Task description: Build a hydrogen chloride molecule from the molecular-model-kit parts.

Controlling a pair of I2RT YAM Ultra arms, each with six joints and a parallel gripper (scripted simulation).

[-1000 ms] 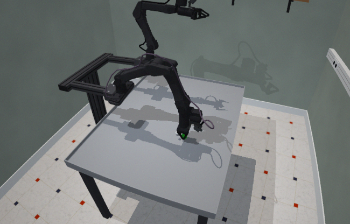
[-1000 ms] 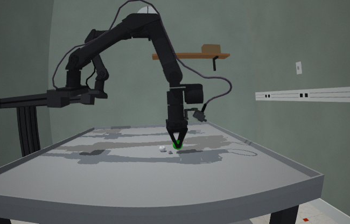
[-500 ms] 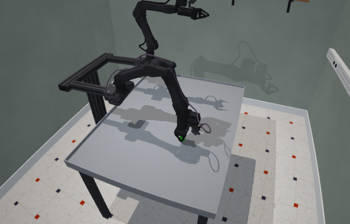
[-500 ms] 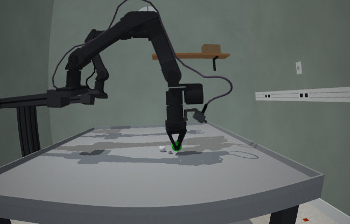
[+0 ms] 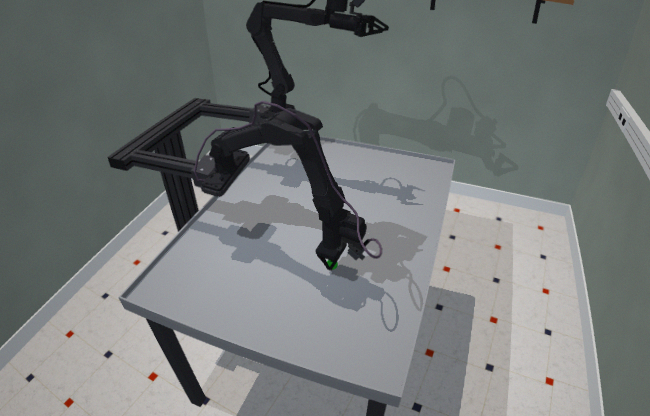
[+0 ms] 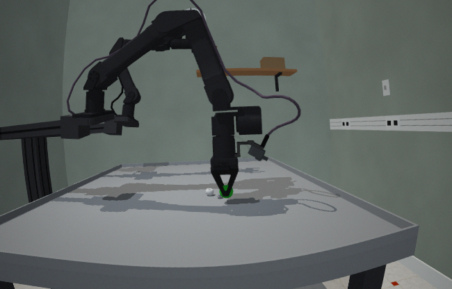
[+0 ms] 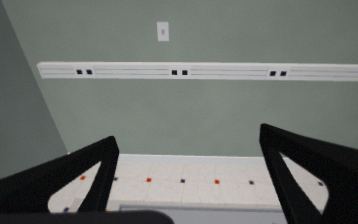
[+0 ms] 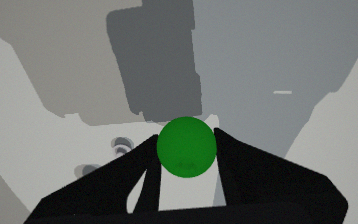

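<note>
Now: the white ball 4 cm behind my right hand, 10 cm to the left of it and 2 cm below it. Round my right hand: green ball (right at my right hand); grey peg (1 cm behind, 6 cm to the left, 3 cm below).
</note>
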